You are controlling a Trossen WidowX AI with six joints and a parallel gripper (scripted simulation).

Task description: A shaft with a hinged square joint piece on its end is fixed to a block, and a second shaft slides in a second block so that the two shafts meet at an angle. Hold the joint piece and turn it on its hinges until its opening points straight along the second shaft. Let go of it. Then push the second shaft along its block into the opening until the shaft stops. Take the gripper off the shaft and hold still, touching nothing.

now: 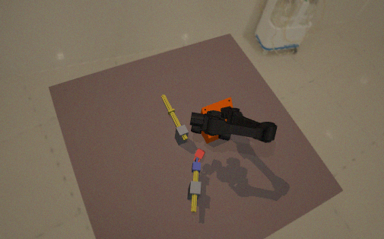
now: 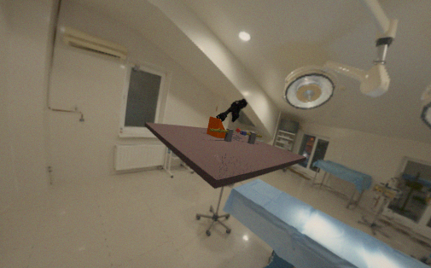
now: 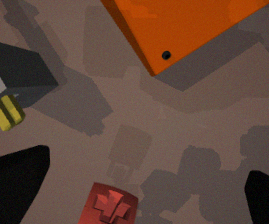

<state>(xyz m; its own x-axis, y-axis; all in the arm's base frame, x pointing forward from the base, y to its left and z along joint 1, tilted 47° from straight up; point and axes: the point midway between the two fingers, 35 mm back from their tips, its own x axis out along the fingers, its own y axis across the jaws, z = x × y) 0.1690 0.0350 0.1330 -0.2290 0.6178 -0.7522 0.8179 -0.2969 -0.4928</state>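
My gripper tip is 8 cm above the red square joint piece, 7 cm short of it and 5 cm to the right of it.
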